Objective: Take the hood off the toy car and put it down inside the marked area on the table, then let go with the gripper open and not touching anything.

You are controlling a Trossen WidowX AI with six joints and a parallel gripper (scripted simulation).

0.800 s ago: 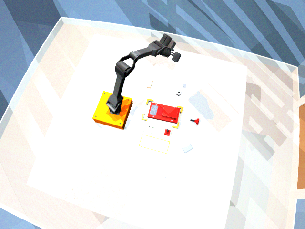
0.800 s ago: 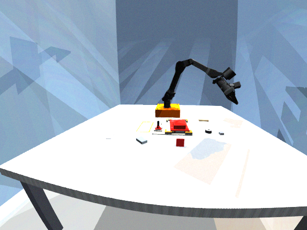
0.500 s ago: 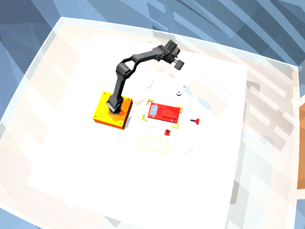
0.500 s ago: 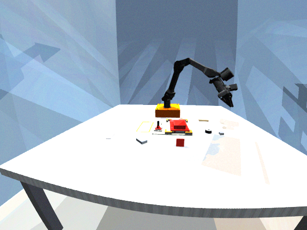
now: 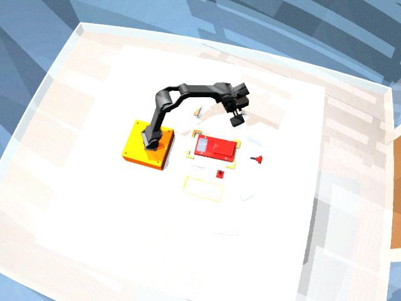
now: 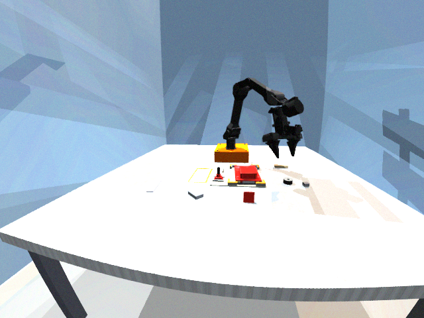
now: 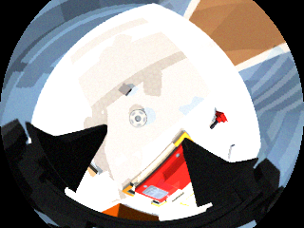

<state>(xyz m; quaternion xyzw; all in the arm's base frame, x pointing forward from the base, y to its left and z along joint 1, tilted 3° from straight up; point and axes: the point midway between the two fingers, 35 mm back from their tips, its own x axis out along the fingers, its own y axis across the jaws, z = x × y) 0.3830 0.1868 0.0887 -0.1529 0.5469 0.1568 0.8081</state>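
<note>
My gripper tip is now 15 cm to the left of the red hood, 7 cm above it and 4 cm past it. Also, from my gripper tip: wooden stick: 20 cm behind, 11 cm below, 7 cm to the left; thin grey strip: 55 cm to the right, 11 cm below, 1 cm ahead; black wheel: 10 cm below, 2 cm to the left.
</note>
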